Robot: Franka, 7 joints.
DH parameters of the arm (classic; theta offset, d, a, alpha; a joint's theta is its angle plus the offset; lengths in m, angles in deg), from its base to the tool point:
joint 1: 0 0.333 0 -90
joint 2: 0 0 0 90
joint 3: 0 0.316 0.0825 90
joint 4: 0 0 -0.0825 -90
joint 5: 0 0.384 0 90
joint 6: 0 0 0.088 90
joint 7: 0 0.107 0 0
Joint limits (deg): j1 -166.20..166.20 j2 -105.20..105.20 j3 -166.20..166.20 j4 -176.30..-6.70 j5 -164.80..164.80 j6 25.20..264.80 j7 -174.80..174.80
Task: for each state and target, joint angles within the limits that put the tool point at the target. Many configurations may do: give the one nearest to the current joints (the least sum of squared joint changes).
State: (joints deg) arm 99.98 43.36 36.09 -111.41 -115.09 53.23 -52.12
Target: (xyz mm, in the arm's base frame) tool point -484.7 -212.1 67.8
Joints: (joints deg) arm 153.00 71.23 60.65 -119.16 -119.55 71.61 -52.12
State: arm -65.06 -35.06 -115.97 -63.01 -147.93 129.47 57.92
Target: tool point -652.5 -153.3 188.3
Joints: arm -36.99 -61.59 -122.31 -100.58 -147.53 136.92 57.92
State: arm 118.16 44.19 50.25 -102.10 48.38 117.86 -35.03
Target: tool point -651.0 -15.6 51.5
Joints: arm 139.29 72.35 44.15 -90.27 49.34 127.22 -35.03
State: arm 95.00 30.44 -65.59 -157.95 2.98 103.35 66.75
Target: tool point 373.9 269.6 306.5
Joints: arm 101.85 9.45 -66.44 -128.72 3.07 100.89 66.75
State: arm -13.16 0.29 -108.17 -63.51 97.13 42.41 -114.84
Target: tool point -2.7 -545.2 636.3
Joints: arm -26.51 23.65 -94.64 -93.24 89.31 54.30 -114.84
